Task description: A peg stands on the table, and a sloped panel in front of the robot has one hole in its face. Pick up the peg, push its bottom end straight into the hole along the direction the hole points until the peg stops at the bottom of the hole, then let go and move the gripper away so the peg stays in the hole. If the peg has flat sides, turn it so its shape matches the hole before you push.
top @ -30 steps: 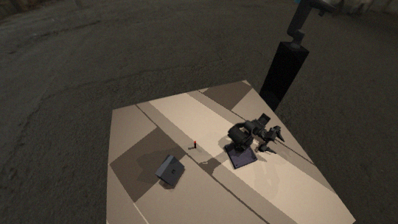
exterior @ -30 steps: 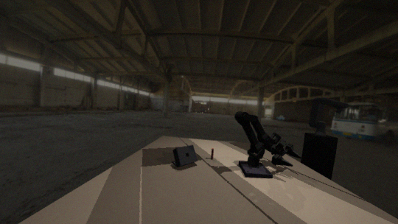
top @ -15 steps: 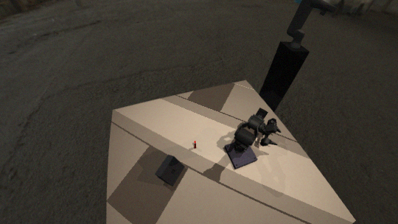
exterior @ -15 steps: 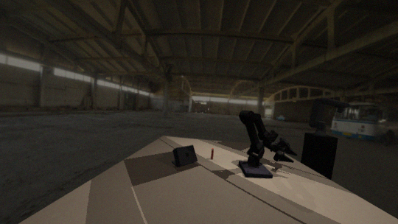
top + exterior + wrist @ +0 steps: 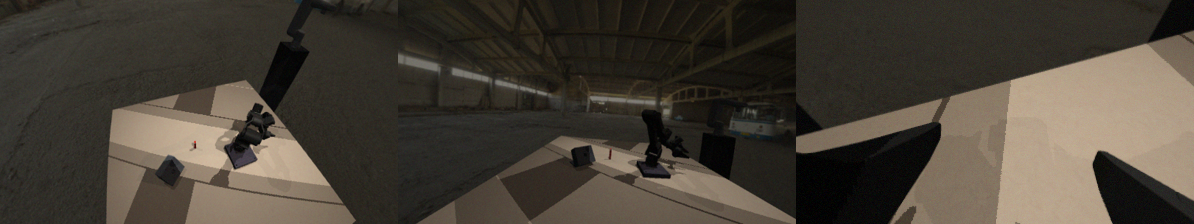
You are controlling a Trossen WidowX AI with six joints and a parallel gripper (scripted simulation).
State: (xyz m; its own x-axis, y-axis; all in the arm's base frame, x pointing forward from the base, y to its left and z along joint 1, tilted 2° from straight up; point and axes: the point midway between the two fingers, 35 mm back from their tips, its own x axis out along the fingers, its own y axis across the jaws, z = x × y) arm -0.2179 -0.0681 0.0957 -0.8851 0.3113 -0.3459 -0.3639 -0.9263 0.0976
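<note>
Now: the red square peg 530 mm ahead of my gripper tip and 50 mm below it. The rest, counted from my gripper tip: panel 690 mm ahead, 150 mm to the left, 50 mm below.
</note>
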